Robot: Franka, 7 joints.
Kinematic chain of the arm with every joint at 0, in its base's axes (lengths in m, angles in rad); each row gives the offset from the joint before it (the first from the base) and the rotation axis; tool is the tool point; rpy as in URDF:
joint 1: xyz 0 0 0.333 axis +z
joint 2: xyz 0 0 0 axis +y
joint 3: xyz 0 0 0.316 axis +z
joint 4: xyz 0.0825 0 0 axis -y
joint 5: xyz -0.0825 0 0.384 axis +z
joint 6: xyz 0 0 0 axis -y
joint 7: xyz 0.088 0 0 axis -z
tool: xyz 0 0 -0.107 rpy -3.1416 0 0
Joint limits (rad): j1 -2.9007..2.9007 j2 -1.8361..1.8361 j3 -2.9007..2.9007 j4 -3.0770..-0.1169 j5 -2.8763..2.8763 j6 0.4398..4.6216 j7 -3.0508..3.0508
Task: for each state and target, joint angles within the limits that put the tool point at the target. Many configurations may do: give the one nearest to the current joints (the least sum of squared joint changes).
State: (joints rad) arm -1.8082 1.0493 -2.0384 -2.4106 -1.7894 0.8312 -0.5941
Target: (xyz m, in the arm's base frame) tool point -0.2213 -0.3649 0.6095
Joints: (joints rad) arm -1.1671 1.6270 -1.9816 -2.1327 -1.8331 0.5720 -0.5941
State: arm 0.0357 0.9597 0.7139 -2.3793 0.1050 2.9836 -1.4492
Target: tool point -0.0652 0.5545 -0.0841
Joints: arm 0.7720 1.5695 0.8239 -1.8154 0.0820 2.9663 -1.4492
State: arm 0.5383 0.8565 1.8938 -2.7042 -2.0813 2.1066 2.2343
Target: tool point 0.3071 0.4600 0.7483
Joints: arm -0.2134 1.2253 2.2075 -1.7642 -2.1847 2.0259 2.2343
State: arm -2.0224 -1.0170 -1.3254 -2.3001 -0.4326 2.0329 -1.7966
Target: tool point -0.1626 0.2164 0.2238
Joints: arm -2.6708 -0.8038 -1.5602 -2.6904 -0.4449 1.4887 -1.7966
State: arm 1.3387 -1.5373 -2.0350 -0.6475 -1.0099 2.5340 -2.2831
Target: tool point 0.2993 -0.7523 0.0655
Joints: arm 1.5996 -1.7392 -2.0608 -0.6111 -0.9982 2.5425 -2.2831
